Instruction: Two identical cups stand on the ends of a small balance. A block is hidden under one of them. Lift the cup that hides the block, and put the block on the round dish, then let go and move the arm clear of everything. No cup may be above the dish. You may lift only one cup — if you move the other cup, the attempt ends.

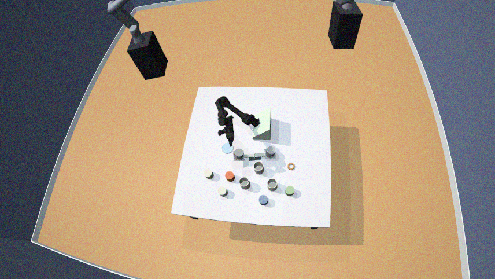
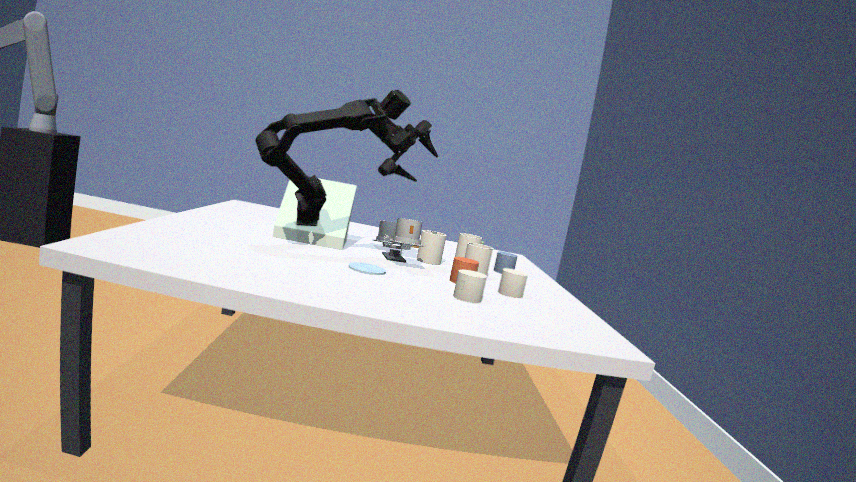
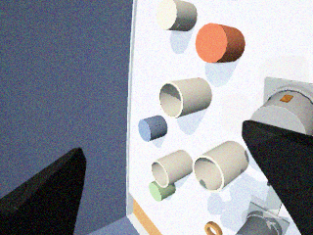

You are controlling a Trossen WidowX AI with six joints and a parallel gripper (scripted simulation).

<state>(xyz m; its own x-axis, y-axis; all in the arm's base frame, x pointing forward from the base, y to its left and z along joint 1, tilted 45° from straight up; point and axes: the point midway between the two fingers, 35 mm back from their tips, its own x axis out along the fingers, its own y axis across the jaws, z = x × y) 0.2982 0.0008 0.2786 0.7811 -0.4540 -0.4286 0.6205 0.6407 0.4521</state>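
My gripper tip is now 30 mm past the grey cup, 310 mm to the right of it and 230 mm above it. Also, from my gripper tip: teal block 30 mm behind, 290 mm to the left, 250 mm below; orange cylinder 160 mm ahead, 70 mm to the right, 250 mm below; pale blue dish 120 mm behind, 80 mm to the right, 290 mm below.
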